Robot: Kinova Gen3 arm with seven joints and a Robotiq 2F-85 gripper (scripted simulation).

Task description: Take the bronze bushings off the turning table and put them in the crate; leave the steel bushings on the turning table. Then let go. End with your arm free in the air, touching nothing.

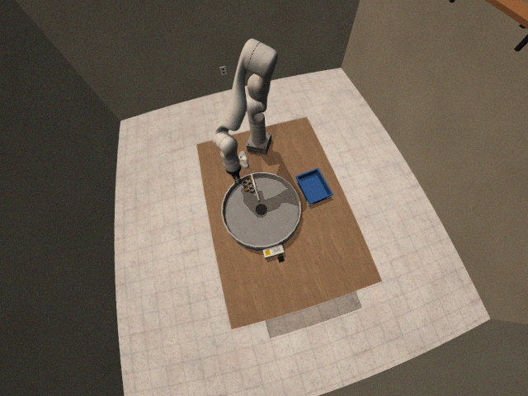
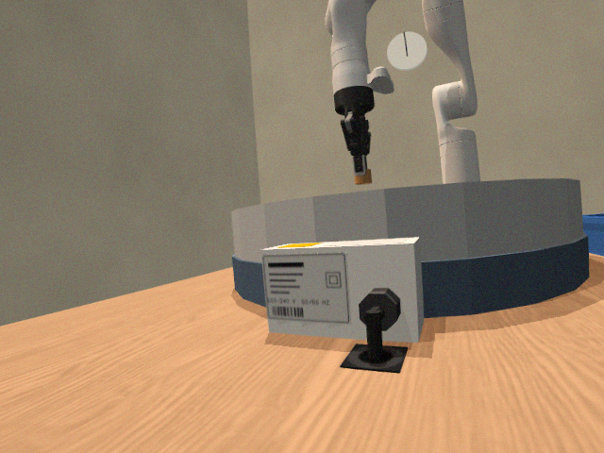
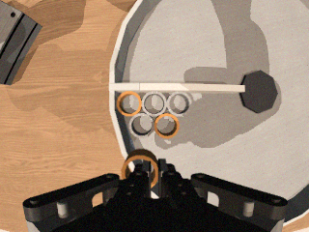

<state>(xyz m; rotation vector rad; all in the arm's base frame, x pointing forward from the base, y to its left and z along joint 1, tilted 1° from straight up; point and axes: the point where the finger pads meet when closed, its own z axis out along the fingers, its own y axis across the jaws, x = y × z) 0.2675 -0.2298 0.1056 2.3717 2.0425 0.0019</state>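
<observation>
My hand is 39 cm to the right of the blue crate, 16 cm short of it and 14 cm above it. Also, from my hand: turning table (18 cm ahead, 12 cm below, 5 cm to the left).
</observation>
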